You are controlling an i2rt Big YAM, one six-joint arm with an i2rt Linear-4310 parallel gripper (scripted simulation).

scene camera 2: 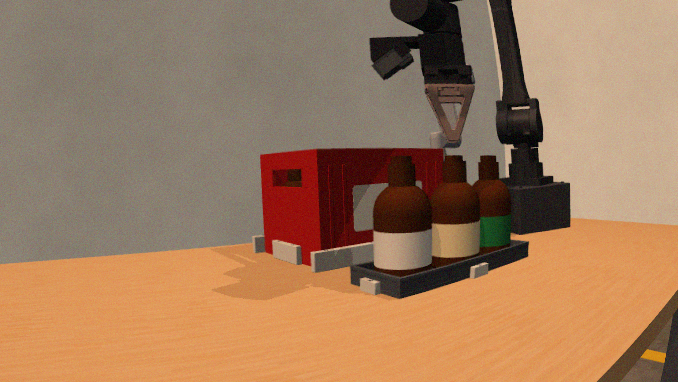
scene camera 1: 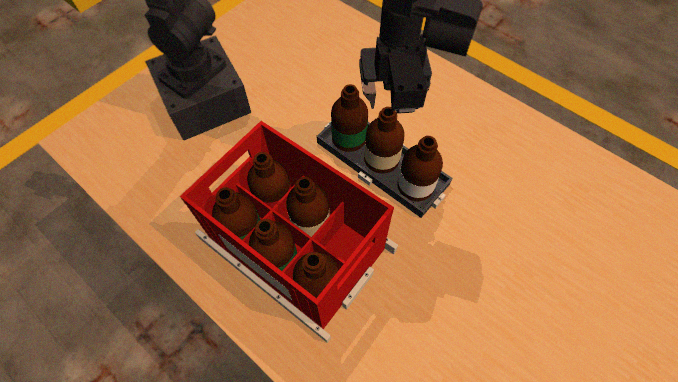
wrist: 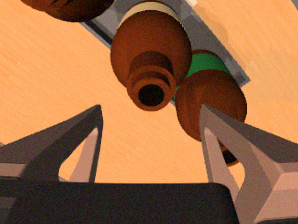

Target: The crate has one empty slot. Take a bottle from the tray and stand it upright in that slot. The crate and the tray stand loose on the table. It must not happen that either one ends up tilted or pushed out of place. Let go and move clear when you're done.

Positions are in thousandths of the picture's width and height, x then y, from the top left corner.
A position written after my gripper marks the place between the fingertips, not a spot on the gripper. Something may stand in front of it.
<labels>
my gripper: scene camera 2 669, 373; scene camera 1 574, 274; wrist 508, 507
red crate: scene camera 2 493, 543; scene camera 1 523, 616; not seen in the wrist view (out of frame)
</labels>
